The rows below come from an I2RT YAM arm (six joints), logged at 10 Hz.
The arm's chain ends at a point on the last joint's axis. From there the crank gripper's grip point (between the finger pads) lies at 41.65 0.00 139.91 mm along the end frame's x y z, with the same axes.
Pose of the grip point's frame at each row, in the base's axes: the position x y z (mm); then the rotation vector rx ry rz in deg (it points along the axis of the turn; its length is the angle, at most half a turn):
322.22 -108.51 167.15 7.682 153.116 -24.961
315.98 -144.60 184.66 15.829 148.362 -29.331
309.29 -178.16 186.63 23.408 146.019 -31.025
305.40 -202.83 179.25 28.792 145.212 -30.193
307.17 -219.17 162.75 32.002 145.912 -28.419
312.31 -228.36 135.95 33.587 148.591 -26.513
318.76 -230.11 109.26 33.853 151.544 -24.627
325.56 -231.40 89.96 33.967 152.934 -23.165
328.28 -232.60 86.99 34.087 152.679 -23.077
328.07 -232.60 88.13 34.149 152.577 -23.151
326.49 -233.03 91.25 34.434 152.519 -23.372
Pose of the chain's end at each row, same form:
304.42 -64.40 305.16 7.682 153.116 -24.961
293.26 -92.39 319.07 15.829 148.362 -29.331
286.89 -123.18 319.99 23.408 146.019 -31.025
284.00 -149.83 313.57 28.792 145.212 -30.193
287.95 -170.31 298.96 32.002 145.912 -28.419
298.52 -184.95 274.64 33.587 148.591 -26.513
310.30 -191.93 249.90 33.853 151.544 -24.627
319.23 -196.60 231.59 33.967 152.934 -23.165
321.37 -197.81 228.59 34.087 152.679 -23.077
321.02 -197.64 229.68 34.149 152.577 -23.151
319.65 -197.77 232.74 34.434 152.519 -23.372

